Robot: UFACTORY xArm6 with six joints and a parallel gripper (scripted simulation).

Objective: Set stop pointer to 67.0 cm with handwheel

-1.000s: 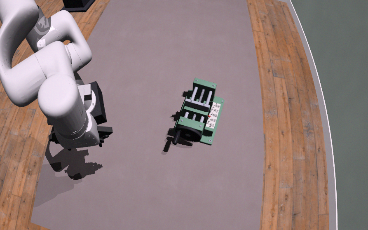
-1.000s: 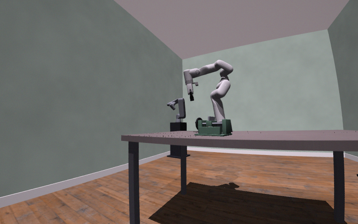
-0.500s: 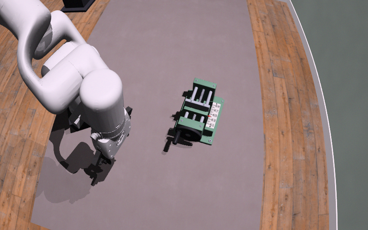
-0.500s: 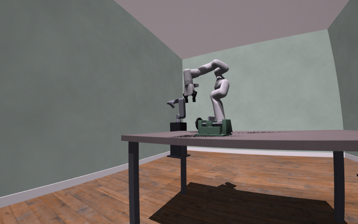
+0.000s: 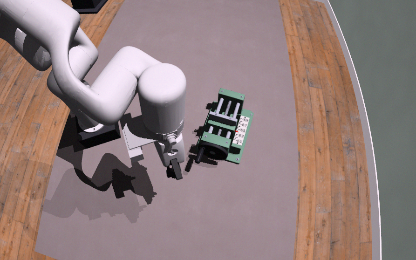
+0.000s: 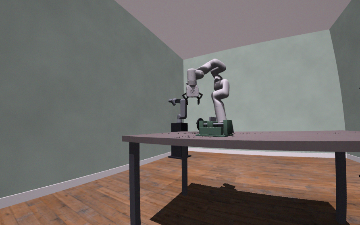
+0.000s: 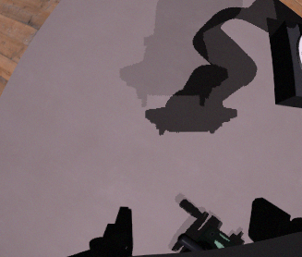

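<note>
Right now the black handwheel is 7 cm ahead of my hand, 10 cm to the left of it and 17 cm below it. Round my hand: stop block (11 cm ahead, 21 cm to the left, 16 cm below).
</note>
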